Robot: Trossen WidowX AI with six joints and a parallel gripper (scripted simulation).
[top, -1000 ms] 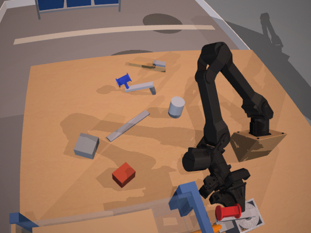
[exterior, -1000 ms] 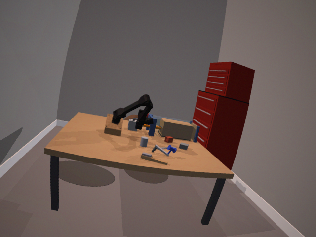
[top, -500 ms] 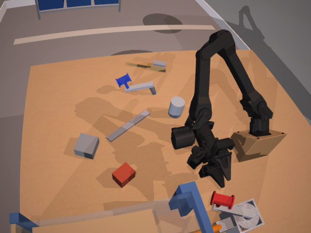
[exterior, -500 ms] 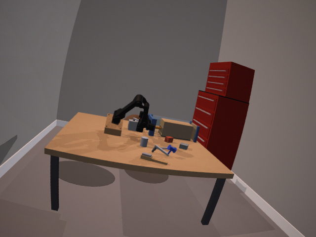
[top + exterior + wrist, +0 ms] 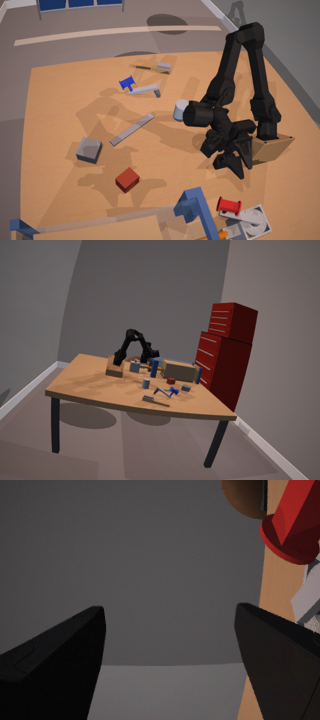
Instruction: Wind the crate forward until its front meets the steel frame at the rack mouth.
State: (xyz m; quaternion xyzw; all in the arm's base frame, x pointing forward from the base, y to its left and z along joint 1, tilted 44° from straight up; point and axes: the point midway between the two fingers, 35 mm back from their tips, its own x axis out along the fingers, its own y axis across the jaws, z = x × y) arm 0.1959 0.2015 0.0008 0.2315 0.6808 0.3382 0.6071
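The red-gripped winch handle lies 10 mm behind my gripper tip, 70 mm to the left of it and 120 mm below it. Also, from my gripper tip: blue steel frame: 90 mm ahead, 120 mm to the left, 120 mm below; then red knob: 30 mm ahead, 50 mm to the left, 90 mm below; then grey winch: 80 mm behind, 90 mm to the left, 200 mm below.
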